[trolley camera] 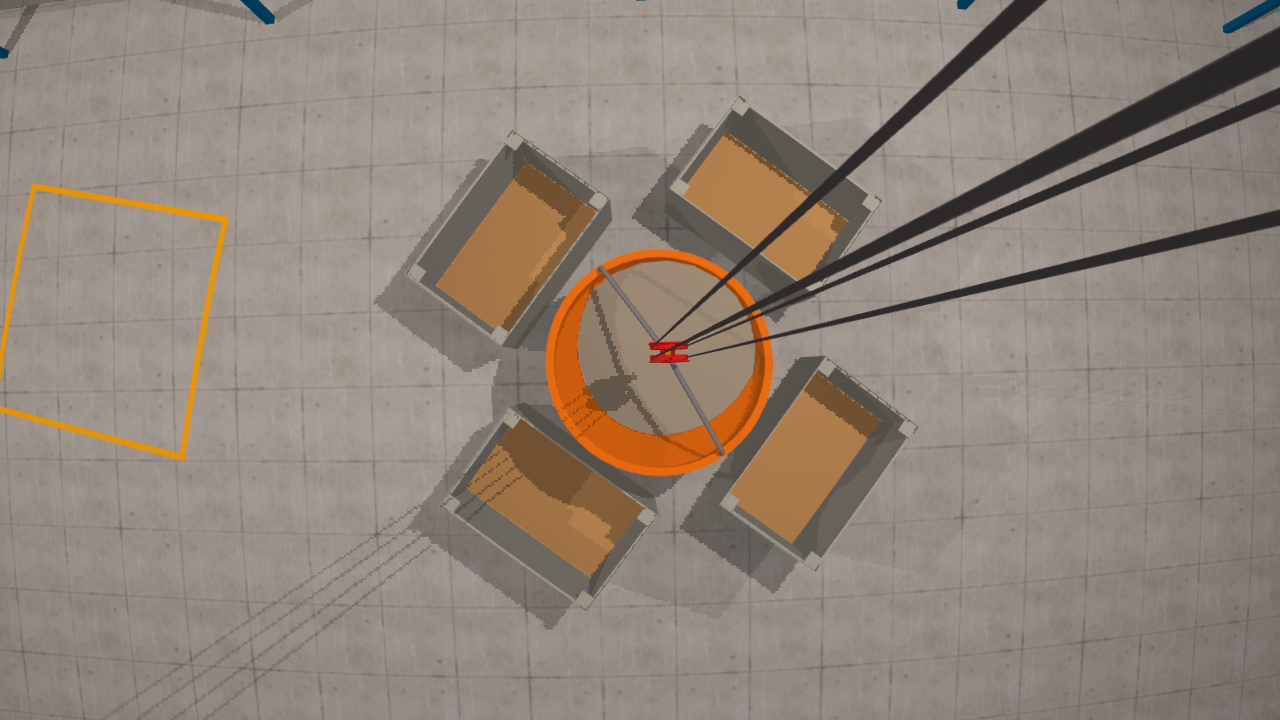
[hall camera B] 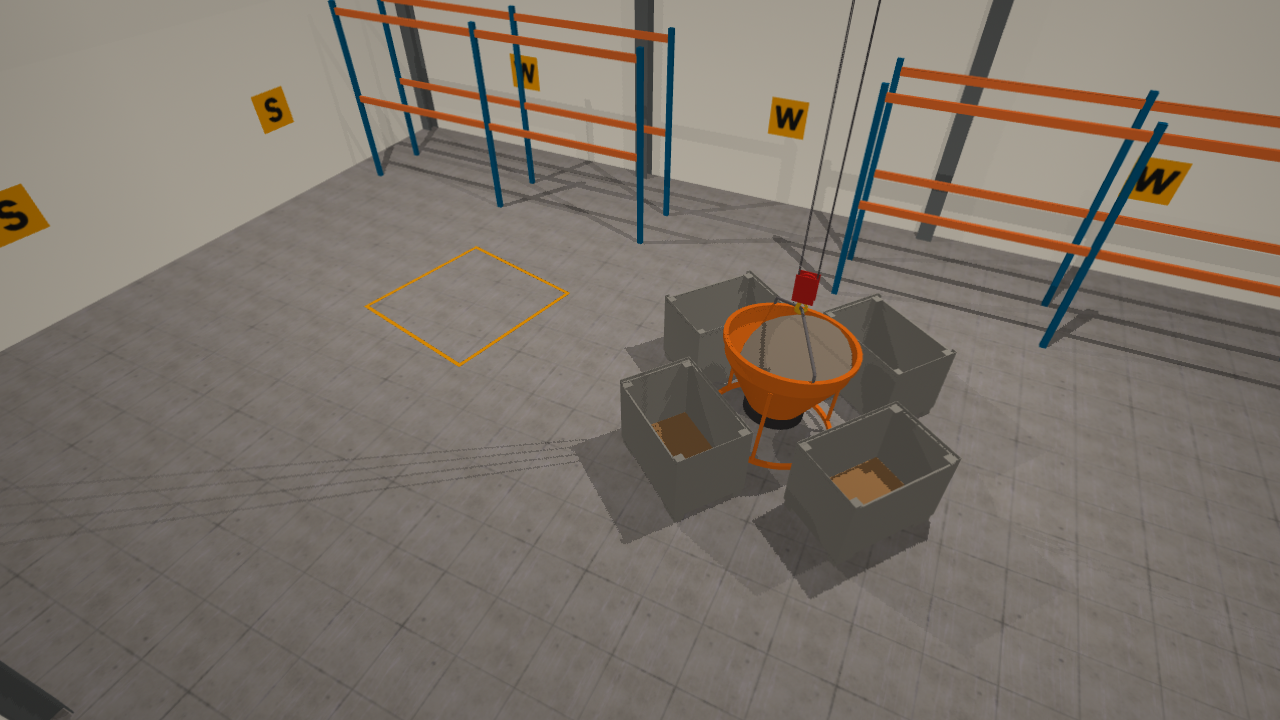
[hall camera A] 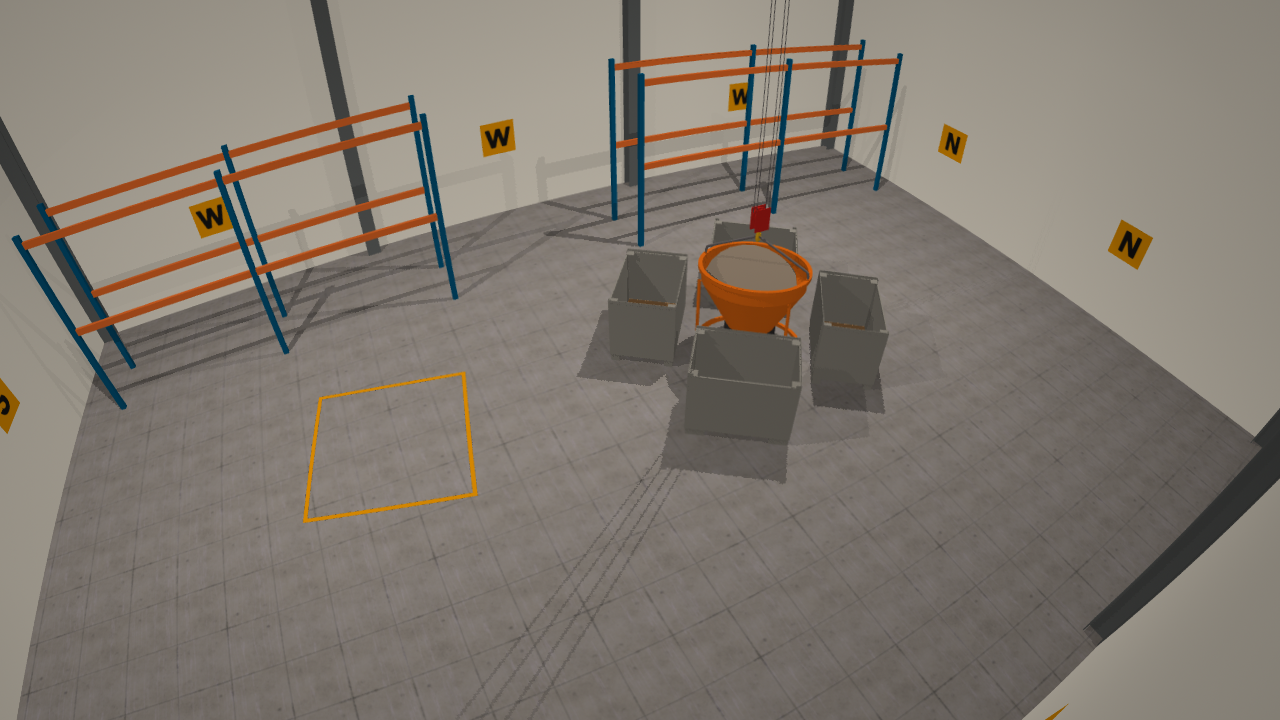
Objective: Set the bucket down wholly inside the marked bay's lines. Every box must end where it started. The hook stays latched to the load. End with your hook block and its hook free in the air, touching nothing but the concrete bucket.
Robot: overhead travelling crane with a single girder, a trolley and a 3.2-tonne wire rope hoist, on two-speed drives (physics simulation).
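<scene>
The orange concrete bucket (hall camera A: 747, 306) (hall camera B: 787, 394) (trolley camera: 662, 456) hangs upright and low among four grey boxes, seemingly slightly above the floor; the gap is hard to tell. My red hook block (hall camera A: 759, 217) (hall camera B: 805, 288) (trolley camera: 668, 358) is above the rim, its hook latched to the bail. The yellow-lined bay (hall camera A: 469, 434) (hall camera B: 412, 334) (trolley camera: 204, 338) lies well apart, to the left. The boxes closest to the bay side are the upper left box (trolley camera: 510, 250) and the lower left box (trolley camera: 554, 501). In hall camera A, the front box (hall camera A: 742, 402) hides the bucket's feet.
The other boxes are the upper right box (trolley camera: 760, 197) and the lower right box (trolley camera: 805, 465), both close around the bucket. Two blue and orange racks stand along the W wall: the left rack (hall camera A: 321, 154) (hall camera B: 554, 46) behind the bay, the right rack (hall camera A: 716, 75) (hall camera B: 1015, 117) behind the boxes.
</scene>
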